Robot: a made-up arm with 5 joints.
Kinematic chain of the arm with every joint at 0, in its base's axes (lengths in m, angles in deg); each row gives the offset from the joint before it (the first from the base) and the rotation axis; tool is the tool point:
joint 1: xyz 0 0 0.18 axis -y
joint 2: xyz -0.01 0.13 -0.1 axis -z
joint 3: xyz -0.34 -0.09 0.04 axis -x
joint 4: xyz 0.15 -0.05 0 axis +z
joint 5: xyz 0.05 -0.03 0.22 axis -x
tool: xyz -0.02 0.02 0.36
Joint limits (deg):
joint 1: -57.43..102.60
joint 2: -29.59..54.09
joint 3: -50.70..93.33
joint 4: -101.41..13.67
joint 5: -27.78..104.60
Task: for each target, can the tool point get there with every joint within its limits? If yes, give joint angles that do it. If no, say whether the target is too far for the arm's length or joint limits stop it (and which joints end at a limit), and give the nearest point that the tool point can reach.
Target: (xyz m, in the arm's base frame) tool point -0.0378 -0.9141 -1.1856
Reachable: no: too far | nearest point -0.0277 -0.3072 -0.4005 | short by 0.992 m
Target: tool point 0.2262 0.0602 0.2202
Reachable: yes | joints -44.91 -7.90 -6.85 -70.63 82.64
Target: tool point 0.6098 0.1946 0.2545
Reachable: no: joint limits stop it (at a limit: joint 1, joint 2) | nearest point 0.3962 0.2423 0.2926 | short by 0.222 m
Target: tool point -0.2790 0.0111 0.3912
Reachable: yes | joints 45.25 -8.96 -37.87 -20.12 68.30
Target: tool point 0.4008 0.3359 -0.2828
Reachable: no: joint limits stop it (at a limit: joint 2, joint 3, joint 4) | nearest point 0.3075 0.3147 -0.1750 | short by 0.144 m
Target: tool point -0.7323 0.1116 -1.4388
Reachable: no: too far | nearest point -0.2988 0.0693 -0.4805 | short by 1.053 m
